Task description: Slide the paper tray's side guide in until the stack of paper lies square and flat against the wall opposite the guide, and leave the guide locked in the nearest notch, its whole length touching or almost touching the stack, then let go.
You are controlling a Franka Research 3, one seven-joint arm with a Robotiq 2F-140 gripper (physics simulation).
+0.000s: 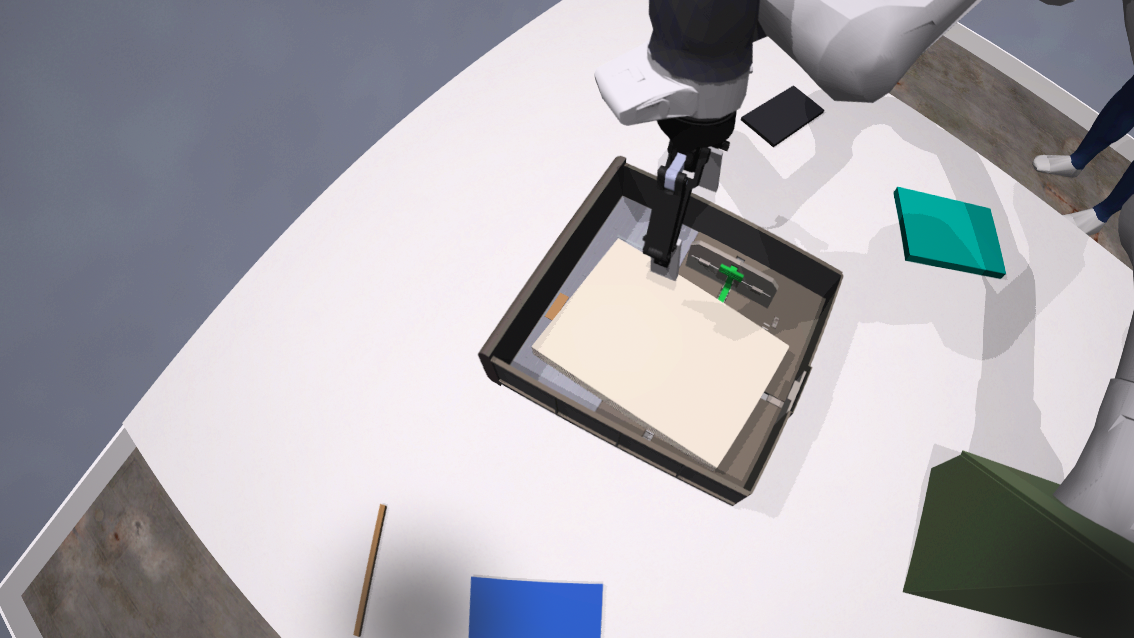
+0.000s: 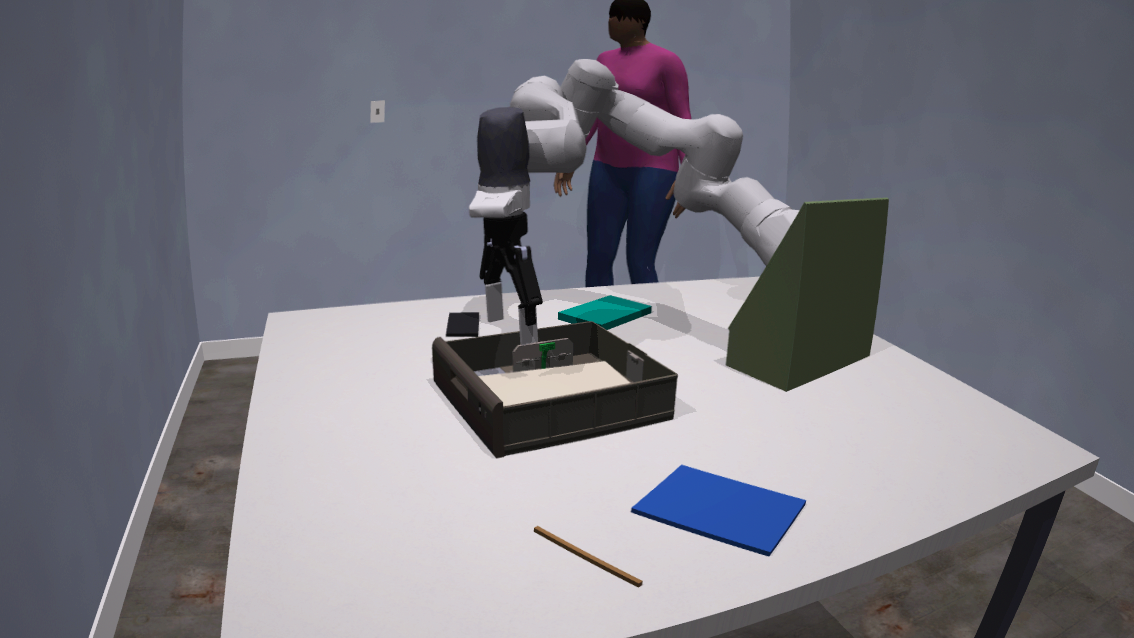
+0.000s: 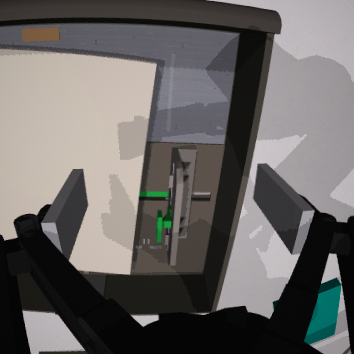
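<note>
The dark tray [image 1: 586,418] [image 2: 586,416] [image 3: 150,11] holds a cream paper stack [image 1: 666,349] [image 2: 555,383] [image 3: 75,125], turned slightly against the tray walls. One stack corner is near the wall opposite the guide; the gap there widens toward the other end. The grey side guide [image 1: 709,257] [image 2: 567,351] [image 3: 174,235] stands upright, apart from the stack, with a green lever [image 1: 731,272] [image 2: 546,347] [image 3: 160,226] on its stack side. My gripper [image 1: 686,220] [image 2: 511,323] [image 3: 172,184] is open and empty above the guide-side wall, one finger over the stack's edge, the other outside the tray.
A black slab [image 1: 782,115] [image 2: 463,324] and a teal book [image 1: 949,232] [image 2: 604,311] [image 3: 325,312] lie behind the tray. A green holder [image 1: 967,539] [image 2: 840,293] stands to the right. A blue folder [image 1: 535,609] [image 2: 717,509] and a brown stick [image 1: 370,569] [image 2: 586,555] lie in front.
</note>
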